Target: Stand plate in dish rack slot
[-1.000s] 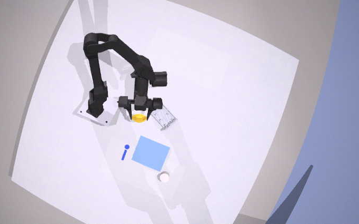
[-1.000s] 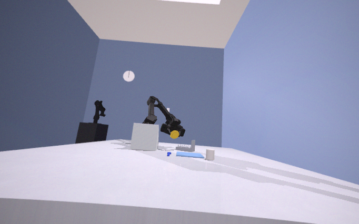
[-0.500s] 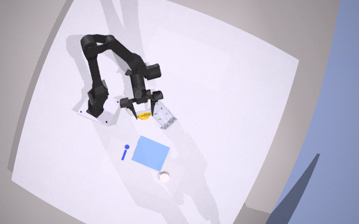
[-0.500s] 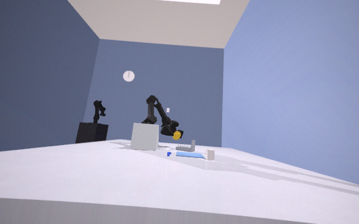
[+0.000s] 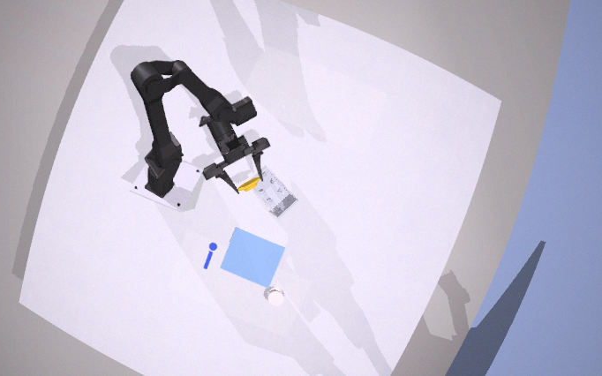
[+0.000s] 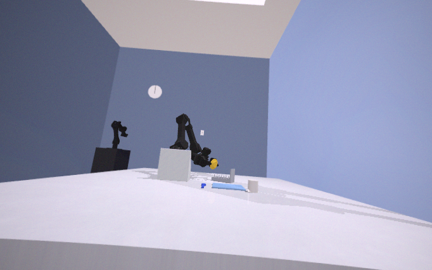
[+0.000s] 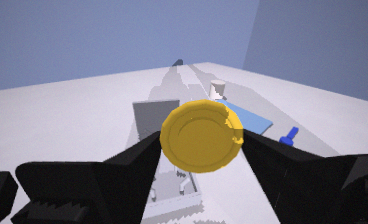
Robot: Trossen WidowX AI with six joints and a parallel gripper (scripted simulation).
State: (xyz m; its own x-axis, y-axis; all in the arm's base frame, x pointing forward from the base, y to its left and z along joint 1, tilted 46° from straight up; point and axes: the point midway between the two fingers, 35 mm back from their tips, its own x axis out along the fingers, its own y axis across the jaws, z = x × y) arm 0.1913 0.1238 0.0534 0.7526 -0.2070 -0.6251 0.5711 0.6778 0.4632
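Right now the grey dish rack is 70 mm below my gripper tip, 50 mm ahead of it and 10 mm to the left of it. The rest, counted from my gripper tip: yellow plate (10 mm behind); then blue spoon (230 mm to the right, 90 mm below, 30 mm behind); then light blue mat (180 mm to the right, 90 mm below, 80 mm ahead).
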